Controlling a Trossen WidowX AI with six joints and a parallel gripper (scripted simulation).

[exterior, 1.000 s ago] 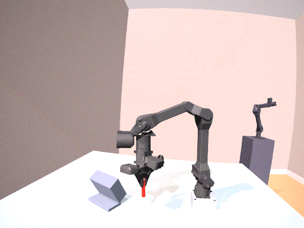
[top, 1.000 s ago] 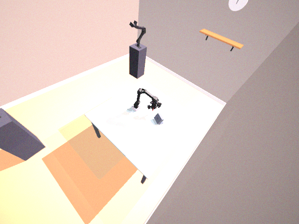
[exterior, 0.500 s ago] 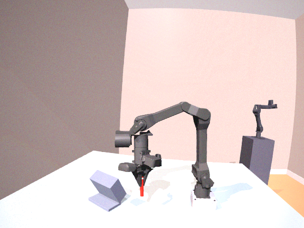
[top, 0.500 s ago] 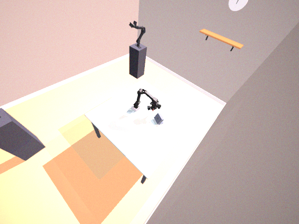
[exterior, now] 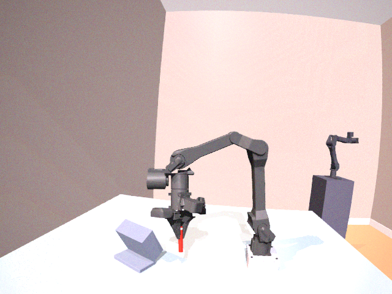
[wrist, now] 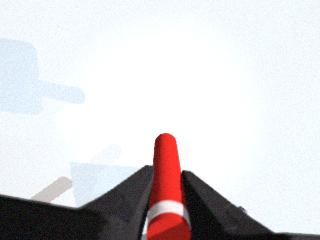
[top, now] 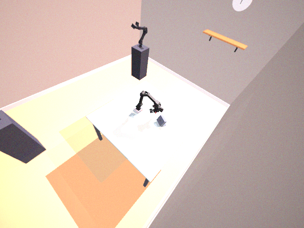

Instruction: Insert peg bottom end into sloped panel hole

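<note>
Now: the sloped panel 15 cm ahead of my gripper tip, 4 cm to the right of it and 4 cm below it. Also, from my gripper tip: round red peg 2 cm above.
</note>
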